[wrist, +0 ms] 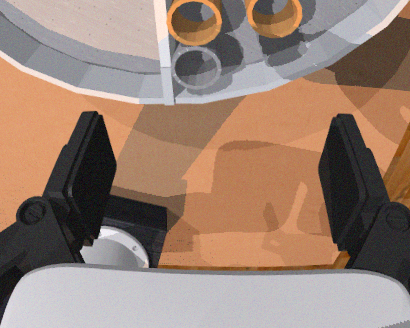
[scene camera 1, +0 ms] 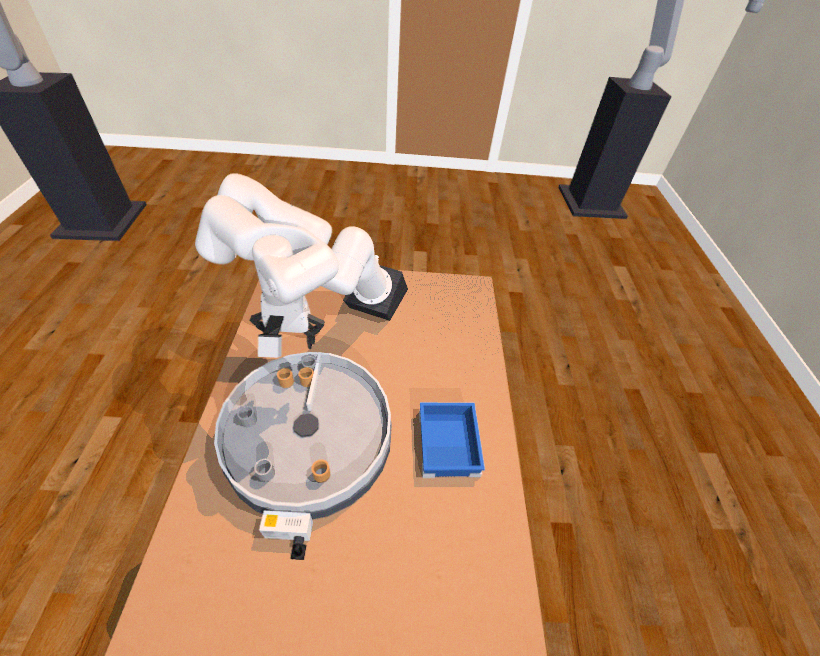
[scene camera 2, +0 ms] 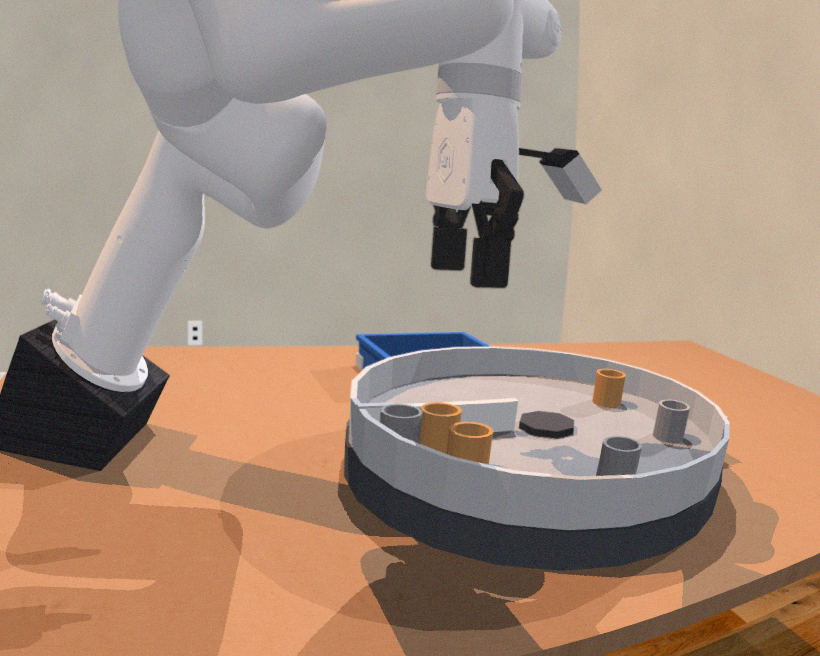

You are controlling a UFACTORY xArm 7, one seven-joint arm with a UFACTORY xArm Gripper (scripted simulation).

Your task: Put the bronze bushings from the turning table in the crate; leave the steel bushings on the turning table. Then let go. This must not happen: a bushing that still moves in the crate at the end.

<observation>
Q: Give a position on a steel bushing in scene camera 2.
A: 406,420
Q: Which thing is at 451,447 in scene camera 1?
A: A blue crate.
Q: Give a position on a steel bushing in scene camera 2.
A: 612,461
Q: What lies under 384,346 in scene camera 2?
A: A blue crate.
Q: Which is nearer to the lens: the bronze bushing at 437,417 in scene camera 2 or the steel bushing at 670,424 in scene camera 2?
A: The bronze bushing.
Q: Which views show my gripper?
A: The wrist view, scene camera 1 and scene camera 2: all of them.
</observation>
